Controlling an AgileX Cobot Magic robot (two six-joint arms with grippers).
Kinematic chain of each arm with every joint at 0, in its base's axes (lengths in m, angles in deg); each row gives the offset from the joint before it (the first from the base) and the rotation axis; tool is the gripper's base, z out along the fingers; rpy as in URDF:
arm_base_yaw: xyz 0 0 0.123 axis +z
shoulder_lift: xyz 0 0 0 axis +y
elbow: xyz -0.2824 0 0.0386 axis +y
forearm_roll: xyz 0.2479 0 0.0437 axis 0.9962 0 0.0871
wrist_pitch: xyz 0 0 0 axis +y
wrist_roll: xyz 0.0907 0 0.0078 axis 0.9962 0 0.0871
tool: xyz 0 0 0 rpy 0 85 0
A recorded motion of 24 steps. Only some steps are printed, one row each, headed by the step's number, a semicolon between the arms.
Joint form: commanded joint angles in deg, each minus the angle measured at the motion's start. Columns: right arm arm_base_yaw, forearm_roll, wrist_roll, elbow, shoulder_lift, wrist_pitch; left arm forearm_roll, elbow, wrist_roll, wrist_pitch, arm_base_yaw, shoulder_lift.
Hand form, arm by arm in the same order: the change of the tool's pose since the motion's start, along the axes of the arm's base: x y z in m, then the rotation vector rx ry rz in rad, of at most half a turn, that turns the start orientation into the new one. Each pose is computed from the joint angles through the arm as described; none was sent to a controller.
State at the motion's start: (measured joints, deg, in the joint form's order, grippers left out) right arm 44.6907 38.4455 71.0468 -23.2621 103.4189 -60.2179; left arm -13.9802 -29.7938 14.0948 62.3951 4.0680 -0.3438
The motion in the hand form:
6: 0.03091 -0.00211 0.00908 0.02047 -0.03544 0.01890; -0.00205 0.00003 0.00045 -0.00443 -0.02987 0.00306
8: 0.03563 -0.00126 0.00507 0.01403 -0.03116 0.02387; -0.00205 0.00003 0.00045 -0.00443 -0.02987 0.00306
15: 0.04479 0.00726 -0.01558 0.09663 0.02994 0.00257; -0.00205 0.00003 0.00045 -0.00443 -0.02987 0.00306
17: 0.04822 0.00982 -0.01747 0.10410 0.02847 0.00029; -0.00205 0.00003 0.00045 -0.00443 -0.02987 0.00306
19: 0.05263 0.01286 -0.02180 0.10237 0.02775 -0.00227; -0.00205 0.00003 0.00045 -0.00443 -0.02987 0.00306
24: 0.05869 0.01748 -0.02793 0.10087 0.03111 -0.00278; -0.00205 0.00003 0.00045 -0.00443 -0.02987 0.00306
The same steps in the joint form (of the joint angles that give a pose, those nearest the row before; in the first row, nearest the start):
6: -6.70 -7.85 0.52 -4.81 0.63 2.58; 0.00 0.12 -0.28 -0.86 -0.11 -1.03
8: -7.39 -8.94 0.75 -5.67 2.01 2.58; 0.00 0.12 -0.28 -0.86 -0.11 -1.03
15: -7.39 -9.97 7.91 -8.37 7.56 2.64; 0.00 0.12 -0.28 -0.86 -0.11 -1.03
17: -7.39 -9.97 8.31 -9.34 8.48 2.52; 0.00 0.12 -0.28 -0.86 -0.11 -1.03
19: -7.39 -9.86 8.31 -10.60 10.03 2.23; 0.00 0.12 -0.28 -0.86 -0.11 -1.03
24: -7.39 -9.85 8.36 -12.43 12.09 2.24; 0.00 0.12 -0.28 -0.86 -0.11 -1.03

